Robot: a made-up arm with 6 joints.
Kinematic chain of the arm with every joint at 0, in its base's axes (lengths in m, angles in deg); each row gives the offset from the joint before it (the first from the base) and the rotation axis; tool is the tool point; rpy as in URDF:
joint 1: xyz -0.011 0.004 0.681 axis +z
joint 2: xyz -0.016 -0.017 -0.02 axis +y
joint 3: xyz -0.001 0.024 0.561 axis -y
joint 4: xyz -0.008 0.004 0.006 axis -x
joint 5: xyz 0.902 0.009 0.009 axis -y
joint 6: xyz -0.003 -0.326 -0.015 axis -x
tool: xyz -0.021 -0.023 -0.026 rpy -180 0 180
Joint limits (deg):
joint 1: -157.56..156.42
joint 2: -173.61..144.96
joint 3: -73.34..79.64
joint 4: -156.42..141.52
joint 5: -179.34..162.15
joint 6: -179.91..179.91
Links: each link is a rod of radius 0.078 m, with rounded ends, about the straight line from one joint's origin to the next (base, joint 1, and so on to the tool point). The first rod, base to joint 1, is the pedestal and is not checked.
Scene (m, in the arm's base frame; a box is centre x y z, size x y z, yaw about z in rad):
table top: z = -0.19
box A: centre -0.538 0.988 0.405 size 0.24 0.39 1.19 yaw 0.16
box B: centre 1.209 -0.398 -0.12 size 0.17 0.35 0.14 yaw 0
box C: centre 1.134 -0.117 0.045 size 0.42 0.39 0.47 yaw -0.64
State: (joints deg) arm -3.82 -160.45 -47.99 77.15 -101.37 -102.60
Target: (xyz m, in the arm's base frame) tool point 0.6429 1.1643 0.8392
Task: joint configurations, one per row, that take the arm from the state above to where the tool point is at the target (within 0.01 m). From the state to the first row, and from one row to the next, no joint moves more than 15 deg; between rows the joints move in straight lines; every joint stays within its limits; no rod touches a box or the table.
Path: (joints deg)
1: -17.25 -155.40 -50.00 79.98 -110.71 -103.46
2: -30.68 -150.35 -52.01 82.81 -120.04 -104.32
3: -44.11 -145.30 -54.02 85.64 -129.38 -105.18
4: -57.54 -140.25 -56.03 88.46 -138.71 -106.03
5: -69.24 -135.56 -41.40 89.78 -133.23 -106.13
6: -80.94 -130.87 -26.78 91.10 -127.75 -106.23
7: -92.64 -126.18 -12.16 92.42 -122.27 -106.33
8: -104.34 -121.49 2.47 93.74 -116.79 -106.43
9: -116.04 -116.79 17.09 95.06 -111.31 -106.53

